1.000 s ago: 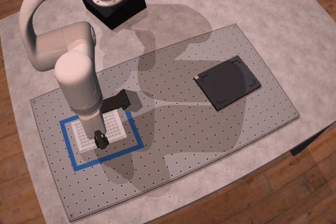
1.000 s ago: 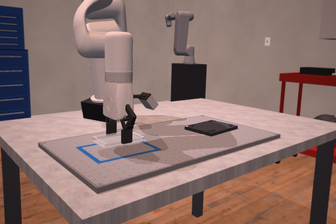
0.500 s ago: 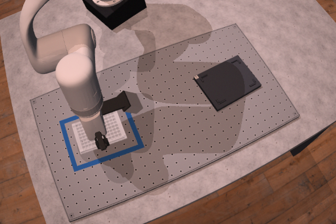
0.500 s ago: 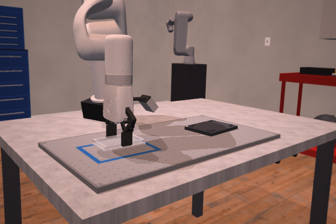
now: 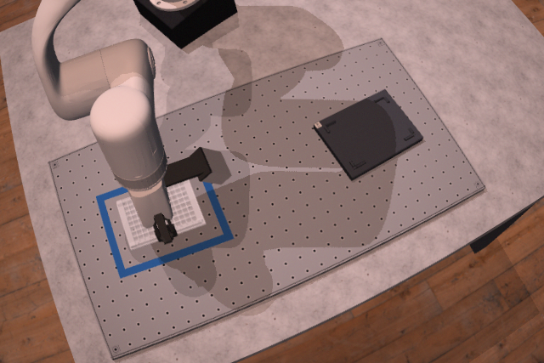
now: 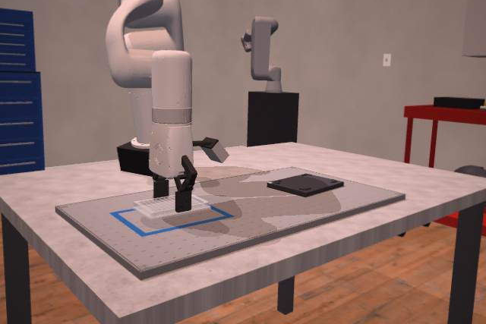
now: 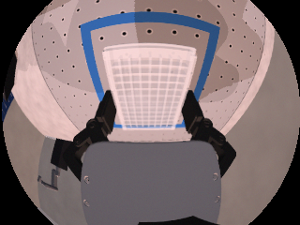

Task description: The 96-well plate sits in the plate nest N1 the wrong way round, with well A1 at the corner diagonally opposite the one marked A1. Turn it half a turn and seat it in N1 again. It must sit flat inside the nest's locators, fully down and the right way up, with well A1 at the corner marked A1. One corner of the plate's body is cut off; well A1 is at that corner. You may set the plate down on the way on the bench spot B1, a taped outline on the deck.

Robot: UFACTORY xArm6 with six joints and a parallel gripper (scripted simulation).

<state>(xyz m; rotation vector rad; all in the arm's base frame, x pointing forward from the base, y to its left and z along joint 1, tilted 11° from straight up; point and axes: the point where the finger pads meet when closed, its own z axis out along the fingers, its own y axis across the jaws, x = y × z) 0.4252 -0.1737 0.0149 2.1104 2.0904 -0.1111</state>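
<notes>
Right now the 96-well plate is 10 mm below my hand. Round my hand: plate nest N1 (10 mm behind, 390 mm to the left, 20 mm below); small A1 mark (50 mm behind, 310 mm to the left, 20 mm below).
</notes>
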